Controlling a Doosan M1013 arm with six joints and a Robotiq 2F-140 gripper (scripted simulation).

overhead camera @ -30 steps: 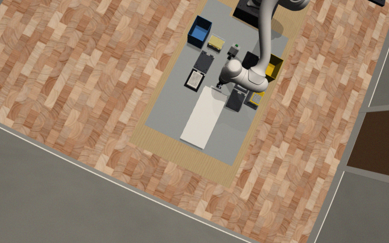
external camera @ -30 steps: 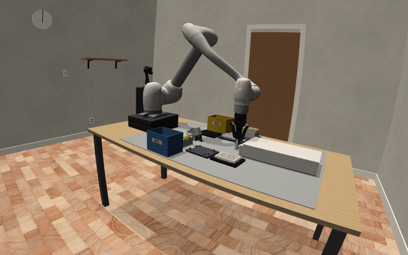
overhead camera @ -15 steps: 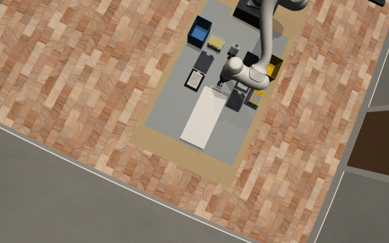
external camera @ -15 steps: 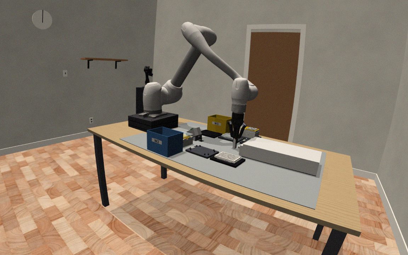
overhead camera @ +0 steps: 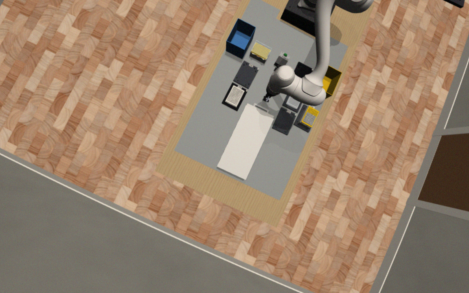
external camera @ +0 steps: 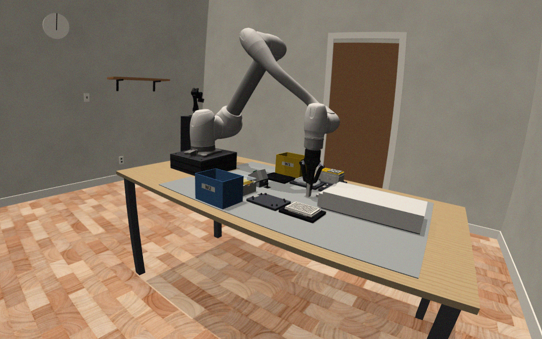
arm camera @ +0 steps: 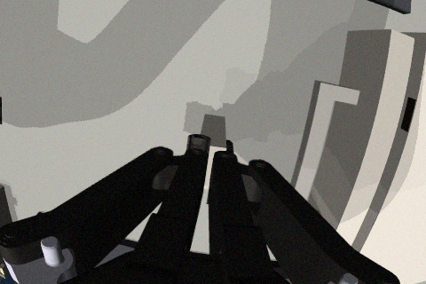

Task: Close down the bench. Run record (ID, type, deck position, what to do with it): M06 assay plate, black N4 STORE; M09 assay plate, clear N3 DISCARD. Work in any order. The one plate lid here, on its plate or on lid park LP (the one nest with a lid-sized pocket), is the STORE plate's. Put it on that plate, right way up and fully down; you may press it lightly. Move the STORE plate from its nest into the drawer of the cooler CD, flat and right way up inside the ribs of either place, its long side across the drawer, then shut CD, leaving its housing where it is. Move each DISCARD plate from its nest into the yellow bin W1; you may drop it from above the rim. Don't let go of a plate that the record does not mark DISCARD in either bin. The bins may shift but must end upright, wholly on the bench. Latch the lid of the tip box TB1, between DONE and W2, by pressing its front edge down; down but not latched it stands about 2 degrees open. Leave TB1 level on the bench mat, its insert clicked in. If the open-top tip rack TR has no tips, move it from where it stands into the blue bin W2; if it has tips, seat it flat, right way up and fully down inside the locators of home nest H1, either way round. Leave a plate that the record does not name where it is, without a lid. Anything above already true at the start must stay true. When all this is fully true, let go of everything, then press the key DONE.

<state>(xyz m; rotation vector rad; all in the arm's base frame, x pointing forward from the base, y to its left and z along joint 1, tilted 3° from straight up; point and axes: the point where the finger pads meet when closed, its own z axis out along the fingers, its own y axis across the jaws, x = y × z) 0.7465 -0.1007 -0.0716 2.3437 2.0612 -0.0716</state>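
Right now my hand is 8 cm past the nest N3, 20 cm to the right of it and 3 cm above it. Also, from my hand: grey plate lid (17 cm ahead, 2 cm to the right, 1 cm below); white plate (5 cm ahead, 20 cm to the right, 2 cm below); nest N1 (10 cm ahead, 18 cm to the left, 3 cm below).
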